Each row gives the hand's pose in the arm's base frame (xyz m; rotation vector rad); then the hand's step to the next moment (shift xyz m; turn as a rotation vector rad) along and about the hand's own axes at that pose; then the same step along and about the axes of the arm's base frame.
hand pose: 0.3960 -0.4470 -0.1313 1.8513 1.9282 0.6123
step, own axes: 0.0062 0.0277 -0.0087 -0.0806 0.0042 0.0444
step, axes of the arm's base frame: 0.0177 0.0066 0.0229 0.0321 -0.0786 -0.0356
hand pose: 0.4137 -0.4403 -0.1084 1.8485 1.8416 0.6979
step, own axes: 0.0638 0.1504 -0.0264 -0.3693 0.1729 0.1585
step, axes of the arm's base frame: 0.0997 0.0597 0.1178 0.2387 -0.3653 -0.0317
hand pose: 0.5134 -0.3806 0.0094 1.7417 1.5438 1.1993
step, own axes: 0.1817 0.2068 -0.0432 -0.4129 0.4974 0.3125
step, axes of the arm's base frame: 0.0594 0.1222 0.2433 0.5367 -0.4513 0.1546
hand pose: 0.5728 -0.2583 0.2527 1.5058 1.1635 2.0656
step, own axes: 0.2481 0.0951 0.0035 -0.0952 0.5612 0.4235
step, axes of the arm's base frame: -0.0744 0.1102 0.2301 0.5264 -0.2303 0.4162
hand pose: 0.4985 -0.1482 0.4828 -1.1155 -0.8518 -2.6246
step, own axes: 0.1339 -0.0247 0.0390 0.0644 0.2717 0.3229
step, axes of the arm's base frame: -0.0798 0.0514 0.1051 0.2485 -0.0376 0.3450
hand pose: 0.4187 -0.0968 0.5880 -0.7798 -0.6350 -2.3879
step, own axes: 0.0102 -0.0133 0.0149 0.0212 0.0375 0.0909
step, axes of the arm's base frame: -0.0095 0.0149 0.0138 0.0437 0.0172 0.0889
